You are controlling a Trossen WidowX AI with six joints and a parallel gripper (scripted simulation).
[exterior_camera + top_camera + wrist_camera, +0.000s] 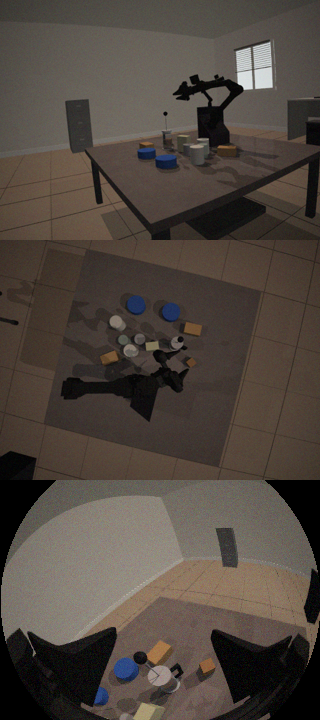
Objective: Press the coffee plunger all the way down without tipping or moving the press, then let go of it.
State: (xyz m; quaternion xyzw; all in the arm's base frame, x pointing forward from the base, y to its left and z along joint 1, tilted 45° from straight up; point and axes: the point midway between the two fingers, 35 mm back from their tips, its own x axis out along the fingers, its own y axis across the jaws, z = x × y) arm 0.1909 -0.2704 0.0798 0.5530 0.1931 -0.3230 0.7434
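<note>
Now: the coffee press 10 cm ahead of my gripper tip and 25 cm below it. Round my gripper tip: grey cylinder (8 cm ahead, 26 cm to the left, 35 cm below); then greenish cylinder (5 cm ahead, 36 cm to the left, 35 cm below); then pale yellow box (5 cm ahead, 16 cm to the left, 33 cm below).
</note>
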